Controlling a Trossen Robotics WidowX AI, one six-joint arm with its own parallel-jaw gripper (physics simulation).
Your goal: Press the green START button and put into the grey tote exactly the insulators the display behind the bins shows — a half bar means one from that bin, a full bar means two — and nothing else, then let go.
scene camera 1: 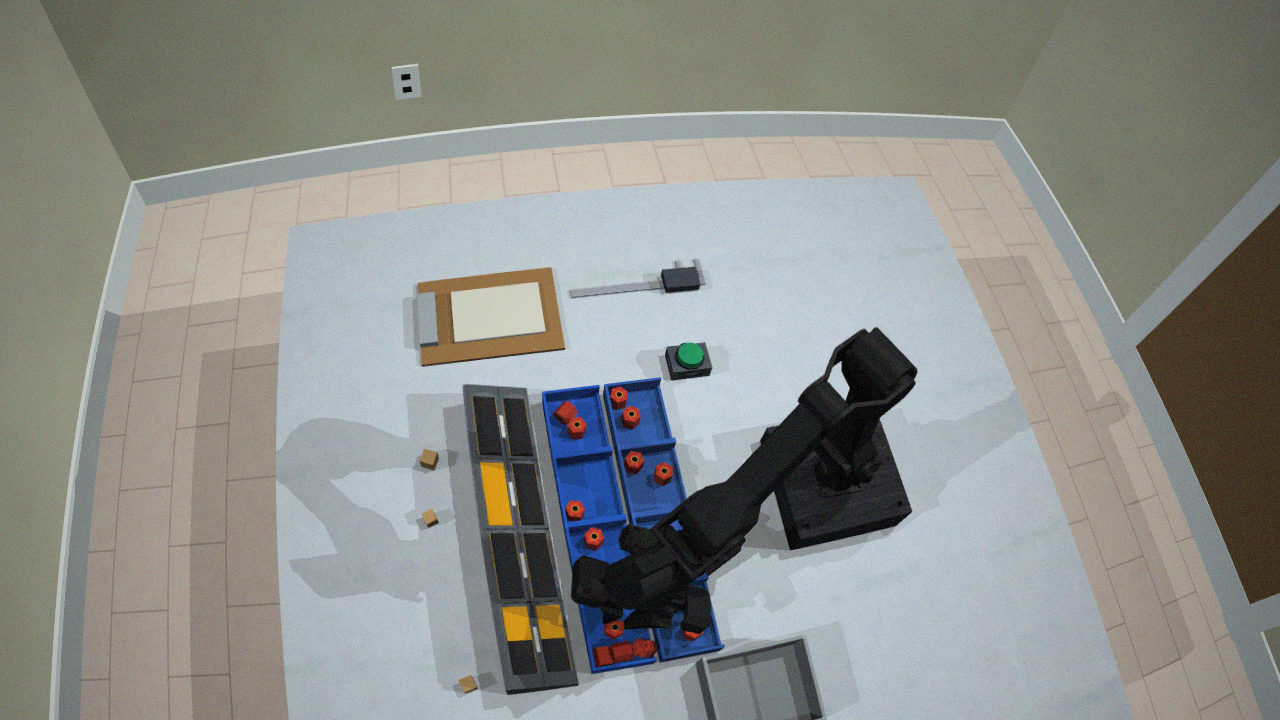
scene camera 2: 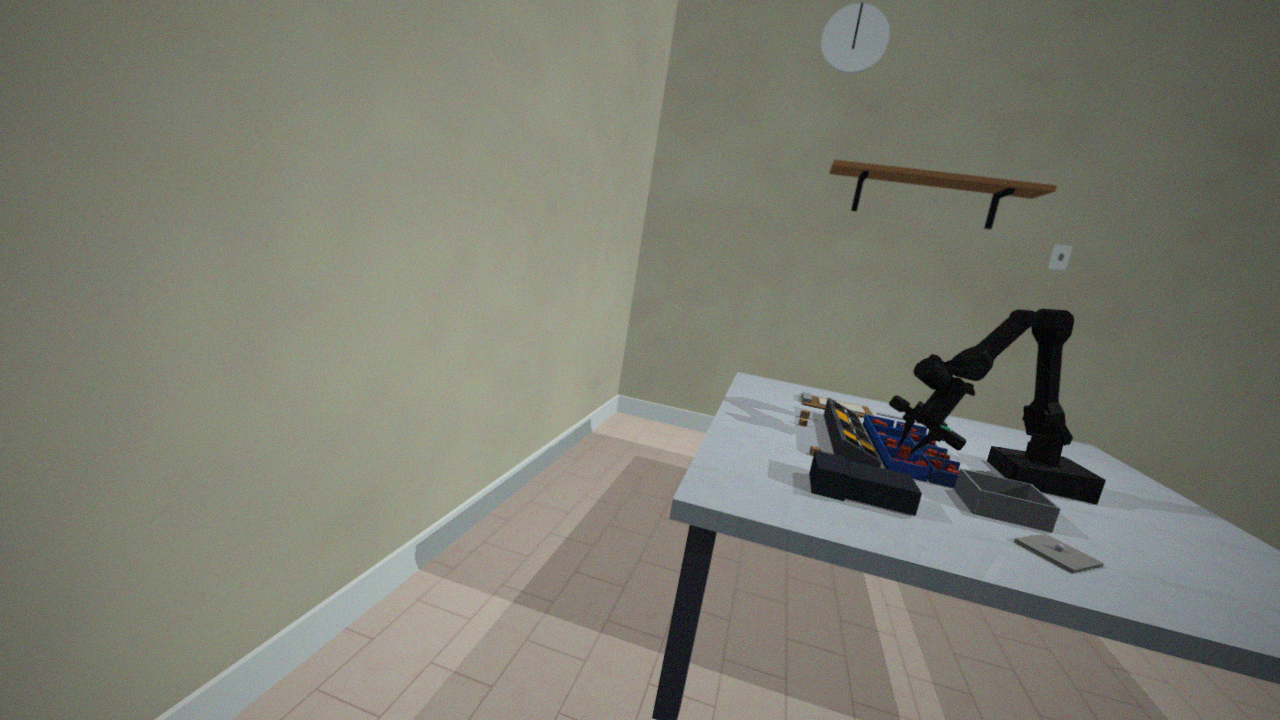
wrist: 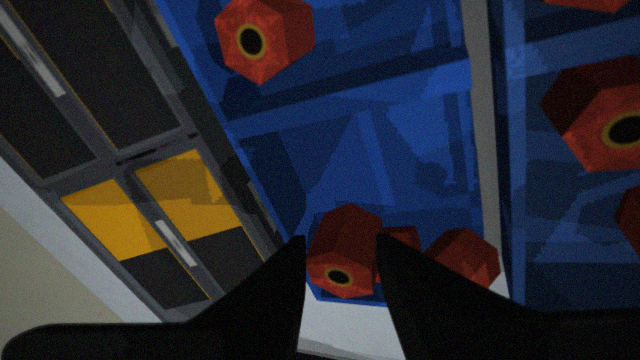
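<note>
My gripper [scene camera 1: 615, 623] [scene camera 2: 911, 449] [wrist: 340, 245] is shut on a red hexagonal insulator [scene camera 1: 614, 628] [wrist: 340, 250], above the left column's front bin. Other red insulators [scene camera 1: 622, 651] [wrist: 465, 255] lie in that bin, partly hidden by a finger in the wrist view. More stand in the blue bins [scene camera 1: 583, 454] [scene camera 2: 941, 478] [wrist: 350, 110]. The display [scene camera 1: 506, 564] [wrist: 107, 152] shows a full yellow left bar in the second row from the back and two half bars in the front row; its other bars are dark. The grey tote [scene camera 1: 759, 651] [scene camera 2: 1006, 510] shows no insulator inside. The green START button [scene camera 1: 690, 354] stands behind the bins.
A clipboard [scene camera 1: 496, 311] and a caliper [scene camera 1: 680, 279] lie at the back. Small wooden blocks [scene camera 1: 429, 458] [scene camera 1: 429, 517] [scene camera 1: 467, 684] lie left of the display. A black box [scene camera 2: 863, 483] stands near the display's front end, and a flat plate [scene camera 2: 1056, 553] lies before the tote.
</note>
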